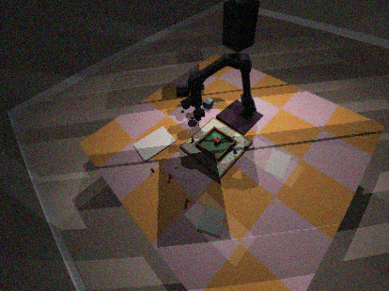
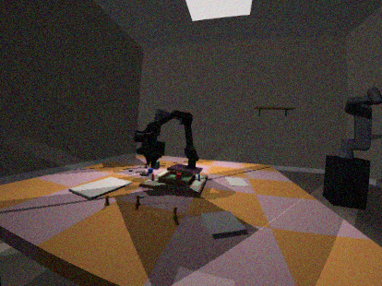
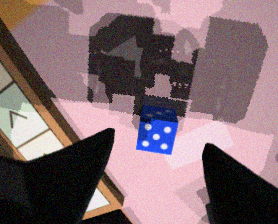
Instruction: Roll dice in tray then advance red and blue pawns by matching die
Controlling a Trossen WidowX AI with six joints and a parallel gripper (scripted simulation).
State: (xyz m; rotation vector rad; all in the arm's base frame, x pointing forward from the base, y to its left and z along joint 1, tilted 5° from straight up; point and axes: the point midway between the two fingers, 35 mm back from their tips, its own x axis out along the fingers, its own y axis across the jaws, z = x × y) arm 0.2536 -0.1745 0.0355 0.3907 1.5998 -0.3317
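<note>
Now: gripper tip 130 mm to the right of the red pawn, 130 mm short of it and 10 mm above it. Also, from my gripper tip: white card (310 mm ahead, 30 mm below, 10 mm to the right); blue pawn (330 mm to the left, 10 mm below); green tray (230 mm to the left, 40 mm ahead, 30 mm below).
</note>
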